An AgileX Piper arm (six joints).
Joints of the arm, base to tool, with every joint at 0 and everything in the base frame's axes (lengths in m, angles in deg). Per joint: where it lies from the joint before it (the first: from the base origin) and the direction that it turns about. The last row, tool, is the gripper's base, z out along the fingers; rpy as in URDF.
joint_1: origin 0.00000 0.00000 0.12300 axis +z
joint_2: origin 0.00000 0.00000 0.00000 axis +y
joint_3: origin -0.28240 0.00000 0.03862 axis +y
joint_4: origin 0.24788 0.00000 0.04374 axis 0.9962 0 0.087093
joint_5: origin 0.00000 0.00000 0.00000 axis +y
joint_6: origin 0.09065 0.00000 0.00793 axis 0.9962 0 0.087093
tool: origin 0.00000 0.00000 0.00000 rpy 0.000 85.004 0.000
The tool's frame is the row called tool.
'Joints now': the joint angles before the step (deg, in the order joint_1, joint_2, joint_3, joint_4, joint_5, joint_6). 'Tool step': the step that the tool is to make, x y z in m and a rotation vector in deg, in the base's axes. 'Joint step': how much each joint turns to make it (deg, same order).
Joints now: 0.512, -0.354, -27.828, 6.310, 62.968, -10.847
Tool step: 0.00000, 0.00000, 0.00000, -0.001, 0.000, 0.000
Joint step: -0.001, 0.000, 0.000, 0.000, 0.000, -0.001
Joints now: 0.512, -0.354, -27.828, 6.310, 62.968, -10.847
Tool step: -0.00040, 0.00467, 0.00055, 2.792, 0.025, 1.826
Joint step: 0.000, 0.000, 0.000, 3.336, 0.000, 0.000
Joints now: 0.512, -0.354, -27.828, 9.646, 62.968, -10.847
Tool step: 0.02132, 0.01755, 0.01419, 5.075, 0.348, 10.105
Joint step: -0.002, 7.908, -0.735, 13.938, -4.770, -9.150
